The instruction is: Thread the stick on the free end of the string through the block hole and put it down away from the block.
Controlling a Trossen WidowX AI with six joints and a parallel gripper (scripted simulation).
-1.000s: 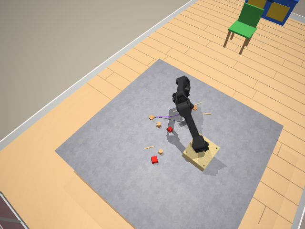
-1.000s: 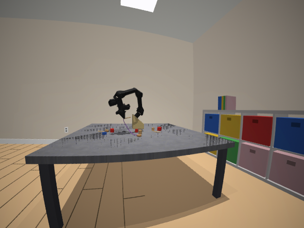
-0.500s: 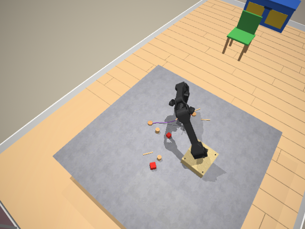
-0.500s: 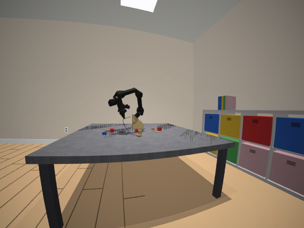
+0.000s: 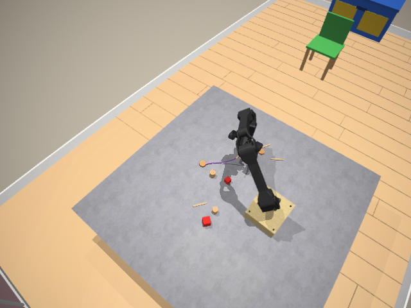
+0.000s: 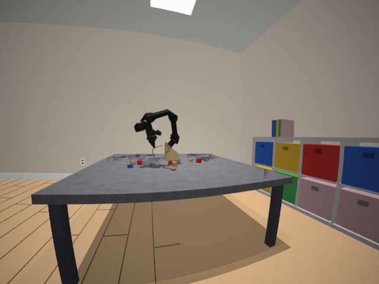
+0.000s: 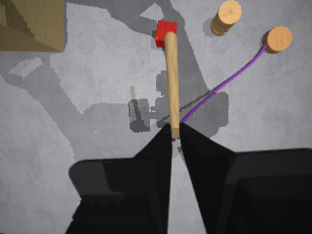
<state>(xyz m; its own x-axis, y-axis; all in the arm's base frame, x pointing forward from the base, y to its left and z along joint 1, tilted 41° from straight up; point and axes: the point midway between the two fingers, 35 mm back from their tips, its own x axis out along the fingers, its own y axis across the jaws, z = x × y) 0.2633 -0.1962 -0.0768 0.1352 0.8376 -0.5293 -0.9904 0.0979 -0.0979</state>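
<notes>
Now: the red wooden block 130 mm to the left of my gripper tip and 120 mm below it. From my gripper tip the other things lie so: blue piece 190 mm to the right, 130 mm below, 60 mm ahead; wooden cylinder 140 mm to the left, 120 mm below, 100 mm ahead; stick on the string 10 mm to the left, 10 mm above.
</notes>
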